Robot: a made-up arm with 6 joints.
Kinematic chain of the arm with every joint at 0, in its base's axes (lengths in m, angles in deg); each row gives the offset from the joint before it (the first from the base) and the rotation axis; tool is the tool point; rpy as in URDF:
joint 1: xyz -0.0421 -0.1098 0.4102 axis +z
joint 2: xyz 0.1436 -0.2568 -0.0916 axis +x
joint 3: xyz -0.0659 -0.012 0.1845 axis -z
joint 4: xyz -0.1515 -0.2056 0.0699 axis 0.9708 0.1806 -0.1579
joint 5: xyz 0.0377 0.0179 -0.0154 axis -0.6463 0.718 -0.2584
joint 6: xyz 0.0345 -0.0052 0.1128 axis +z
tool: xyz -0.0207 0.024 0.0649 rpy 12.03 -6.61 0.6
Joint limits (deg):
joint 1: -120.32..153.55
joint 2: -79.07..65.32
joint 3: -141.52..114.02
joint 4: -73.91..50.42
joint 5: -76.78..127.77
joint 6: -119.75..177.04
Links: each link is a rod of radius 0.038 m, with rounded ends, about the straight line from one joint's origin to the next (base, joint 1, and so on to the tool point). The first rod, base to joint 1, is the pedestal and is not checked.
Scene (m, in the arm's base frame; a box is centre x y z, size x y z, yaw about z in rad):
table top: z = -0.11
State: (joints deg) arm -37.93 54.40 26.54 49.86 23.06 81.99
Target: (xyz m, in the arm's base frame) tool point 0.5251 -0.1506 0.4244
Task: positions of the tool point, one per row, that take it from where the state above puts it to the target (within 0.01 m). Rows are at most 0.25 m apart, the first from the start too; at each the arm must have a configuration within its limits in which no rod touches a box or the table.
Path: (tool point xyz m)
1: -0.3770 -0.7362 0.3318
2: -0.1785 -0.7991 0.3509
3: 0.0248 -0.7961 0.3702
4: 0.2108 -0.7318 0.3884
5: 0.3616 -0.6181 0.4040
6: 0.4658 -0.4716 0.4157
7: 0.5195 -0.3103 0.4226
8: 0.5251 -0.1506 0.4244

